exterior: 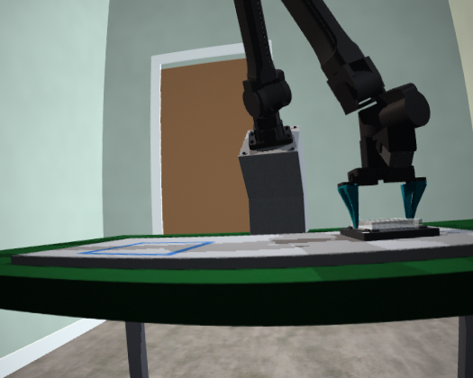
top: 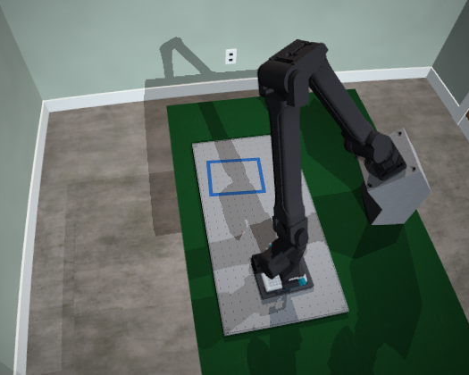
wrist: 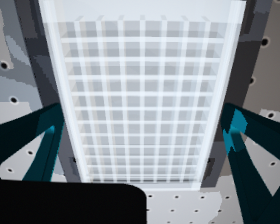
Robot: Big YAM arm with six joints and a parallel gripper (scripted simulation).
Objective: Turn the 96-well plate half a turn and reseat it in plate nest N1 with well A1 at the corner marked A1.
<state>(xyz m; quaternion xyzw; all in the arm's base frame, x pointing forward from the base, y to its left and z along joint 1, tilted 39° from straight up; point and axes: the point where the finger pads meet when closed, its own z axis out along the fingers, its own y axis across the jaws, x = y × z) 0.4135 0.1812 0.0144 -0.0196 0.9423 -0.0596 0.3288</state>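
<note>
Now: the 96-well plate 10 mm below my hand. The rest, counted from my hand: plate nest N1: 20 mm below; then A1 label: 80 mm ahead, 50 mm to the right, 10 mm below.
</note>
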